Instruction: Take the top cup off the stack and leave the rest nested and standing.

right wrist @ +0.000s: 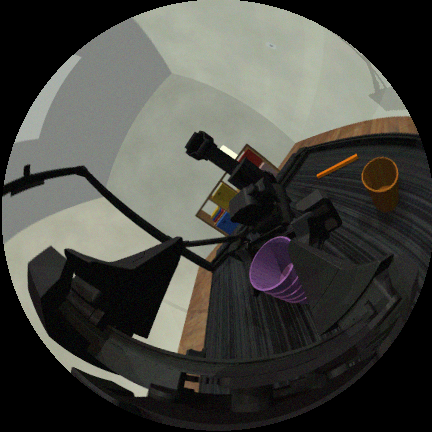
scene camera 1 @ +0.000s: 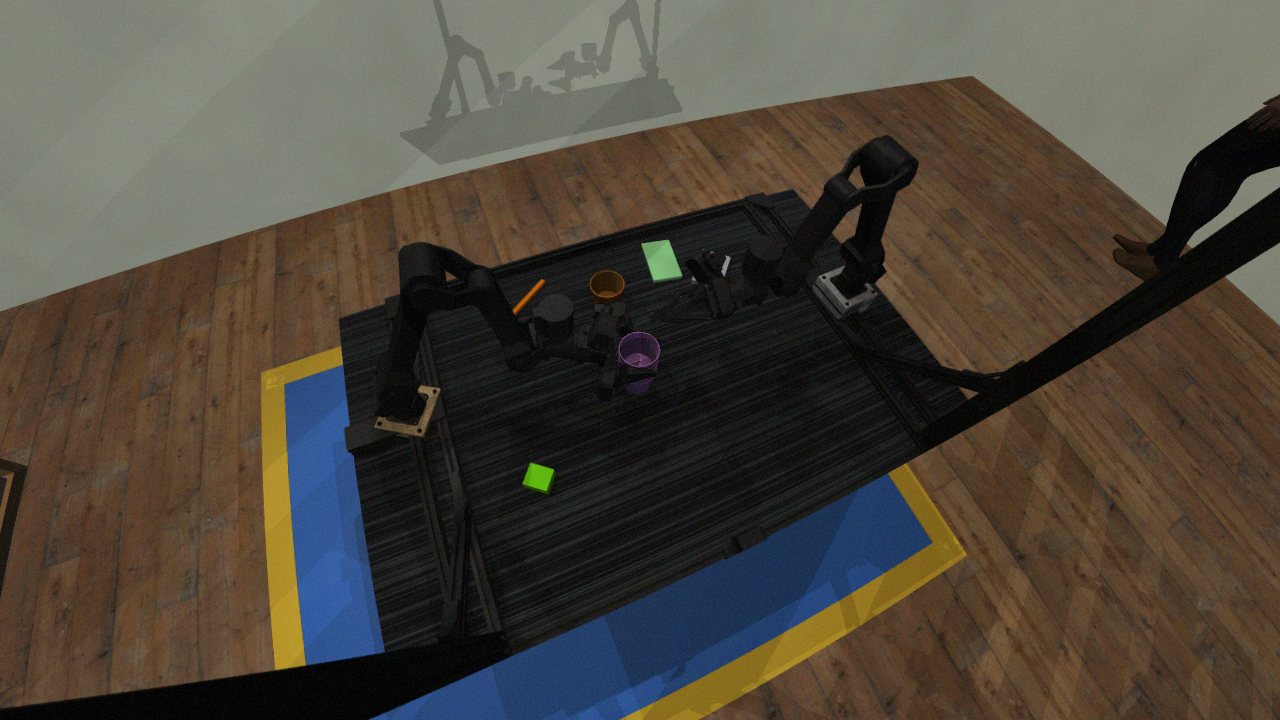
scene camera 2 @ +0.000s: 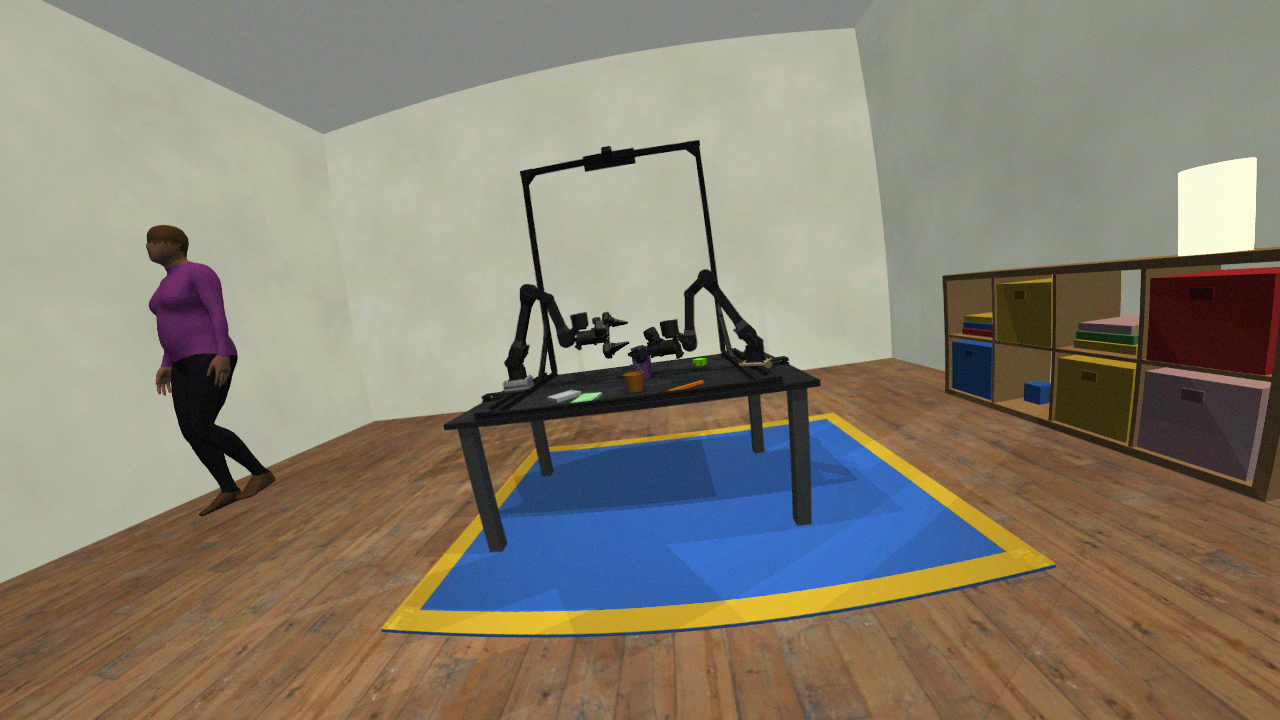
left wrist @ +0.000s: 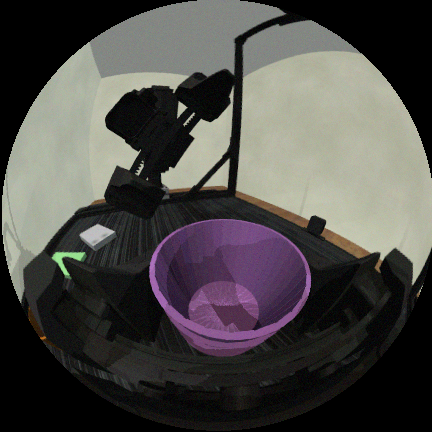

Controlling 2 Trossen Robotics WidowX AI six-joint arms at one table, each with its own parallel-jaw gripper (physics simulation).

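Places are measured from the left arm's base along level axes (x right, y ahead, z up), in millimetres.
Pixels of known places: left gripper, fingertip midpoint: [right wrist: 276, 293] [scene camera 1: 658, 356] [scene camera 2: 632, 352] [left wrist: 224, 241]; right gripper, fingertip midpoint: [right wrist: 237, 244] [scene camera 1: 657, 316] [scene camera 2: 628, 332] [left wrist: 186, 113]; left arm's base, origin of the base link: [scene camera 1: 407, 407] [scene camera 2: 755, 360]; right arm's base, origin of the base link: [scene camera 1: 848, 284] [scene camera 2: 517, 378].
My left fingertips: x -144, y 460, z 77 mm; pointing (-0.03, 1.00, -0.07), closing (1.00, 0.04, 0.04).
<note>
Ahead of a thing's pixels: the offset from my left fingertips to its top centre.
A stack of several nested purple cups @(dx +5, dy -39, dz -45 mm) [scene camera 1: 638, 387] [scene camera 2: 643, 368] @(dx +4, dy -39, dz +20 mm) [left wrist: 225, 250] [right wrist: 267, 270] stands upright on the table. My left gripper [scene camera 1: 637, 364] [left wrist: 224, 241] is shut on it, one finger on each side below the top rim; which cups the fingers touch cannot be told. My right gripper [scene camera 1: 681, 291] [scene camera 2: 622, 333] [left wrist: 186, 113] is open and empty, turned at a slant in the air. It lies above and to the right of the stack in scene camera 1. In the right wrist view one of its fingers hides the lower part of the stack.
An orange cup @(dx -187, dy -133, dz -46 mm) [scene camera 1: 606, 286] [scene camera 2: 633, 382] [right wrist: 380, 175] and an orange stick @(dx -150, dy -313, dz -96 mm) [scene camera 1: 528, 296] [scene camera 2: 687, 385] [right wrist: 337, 166] lie near the left arm. A light green pad @(dx -328, dy -23, dz -96 mm) [scene camera 1: 661, 260] [scene camera 2: 586, 397] and a white block @(dx -317, dy +98, dz -91 mm) [scene camera 2: 563, 394] [left wrist: 97, 236] are near the right gripper. A green block @(dx +231, dy -179, dz -78 mm) [scene camera 1: 538, 477] sits apart.
</note>
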